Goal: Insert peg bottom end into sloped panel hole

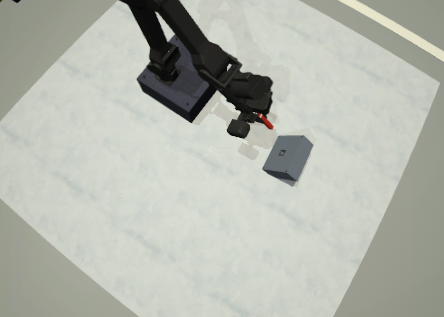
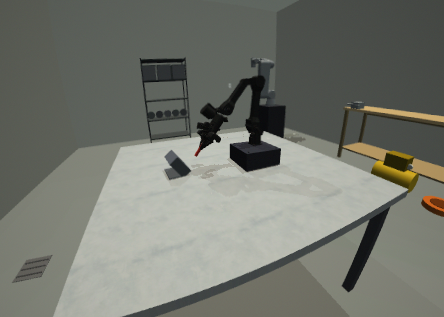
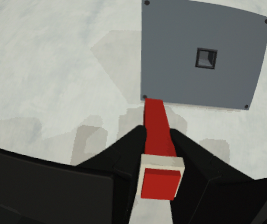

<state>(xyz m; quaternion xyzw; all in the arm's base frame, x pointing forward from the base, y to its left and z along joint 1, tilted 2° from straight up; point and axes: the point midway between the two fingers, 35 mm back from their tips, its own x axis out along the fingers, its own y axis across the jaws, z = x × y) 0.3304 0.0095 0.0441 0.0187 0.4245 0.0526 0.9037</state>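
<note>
Now: gripper tip 120 mm short of the sloped panel, 40 mm to the left of it and 70 mm above it. From my gripper tip the other things lie so: red square-sided peg: 10 mm behind, 10 mm above.
</note>
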